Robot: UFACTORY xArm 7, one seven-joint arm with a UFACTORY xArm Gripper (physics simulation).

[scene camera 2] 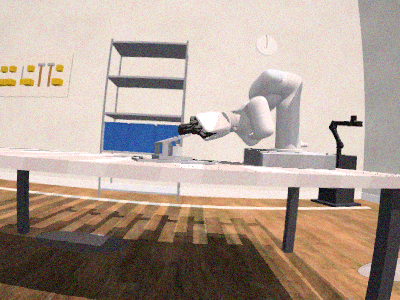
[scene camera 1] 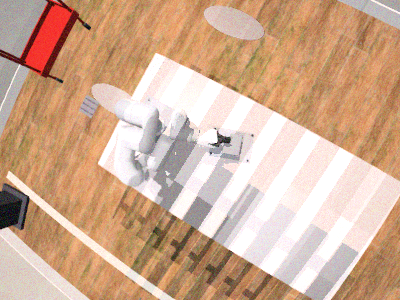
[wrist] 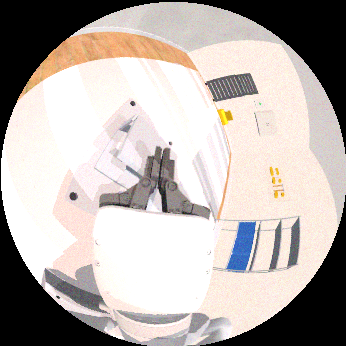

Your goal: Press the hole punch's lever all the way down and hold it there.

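Where they show: gripper, fingertip midpoint: (scene camera 2: 179, 130) (scene camera 1: 229, 140) (wrist: 160, 154); arm's base at its link origin: (scene camera 2: 286, 151).
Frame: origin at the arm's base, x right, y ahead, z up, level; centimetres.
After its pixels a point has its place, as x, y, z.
The light grey hole punch (scene camera 1: 234, 151) @[0.1, 48.2, 1.0] (scene camera 2: 161, 150) @[-9.8, 49.3, -2.6] (wrist: 112, 167) @[-6.1, 41.7, -4.1] stands on a flat base plate with dark corner dots on the table (scene camera 2: 225, 173) @[-34.3, 38.2, -6.8]. In scene camera 2 its lever (scene camera 2: 174, 138) @[-8.8, 45.8, 1.3] slopes gently up toward the arm, with its raised end under the fingers. My gripper (scene camera 1: 230, 140) @[-4.5, 43.8, 4.3] (scene camera 2: 181, 129) @[-4.5, 43.8, 4.3] (wrist: 160, 154) @[-4.5, 43.8, 4.3] is shut and empty, with its dark fingers close above the lever. Whether they touch it cannot be told. In the wrist view the fingers cover part of the punch.
The arm's grey base block (scene camera 2: 300, 159) @[-13.8, 3.3, -3.0] stands on the table to the right in scene camera 2. Away from the table are a shelf rack (scene camera 2: 186, 75) with blue bins, a red cart (scene camera 1: 50, 37) and a black stand (scene camera 2: 345, 187) with a small black arm.
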